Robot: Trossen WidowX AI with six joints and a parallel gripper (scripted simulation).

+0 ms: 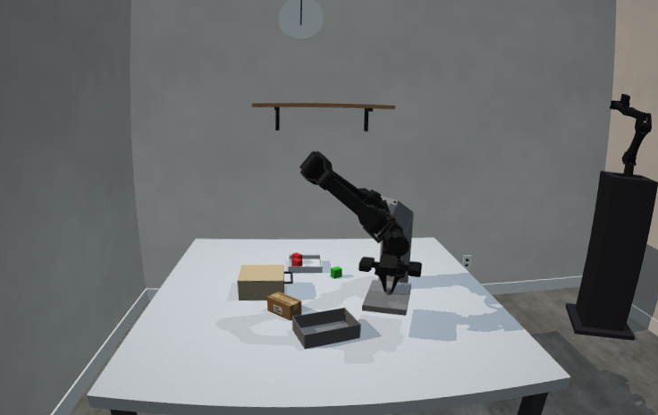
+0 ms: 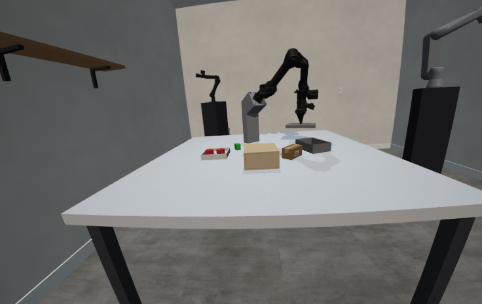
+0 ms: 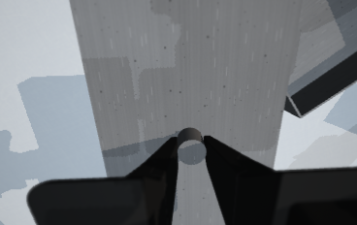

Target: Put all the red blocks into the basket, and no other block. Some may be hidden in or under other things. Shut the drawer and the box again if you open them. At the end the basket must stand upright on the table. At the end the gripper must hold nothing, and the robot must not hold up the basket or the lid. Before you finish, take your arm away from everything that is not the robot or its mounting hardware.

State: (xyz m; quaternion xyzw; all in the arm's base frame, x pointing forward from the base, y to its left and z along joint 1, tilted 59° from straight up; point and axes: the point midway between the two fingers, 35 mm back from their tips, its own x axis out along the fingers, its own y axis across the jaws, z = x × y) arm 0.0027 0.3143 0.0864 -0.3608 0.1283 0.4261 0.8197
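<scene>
Now: the cardboard box 350 mm ahead of my hand, 130 mm below it and 30 mm to the left of it. The rest, counted from my hand: knobbed lid 40 mm below; then dark grey box 170 mm ahead, 150 mm below, 100 mm to the left; then shallow basket 460 mm ahead, 390 mm to the right, 160 mm below.
</scene>
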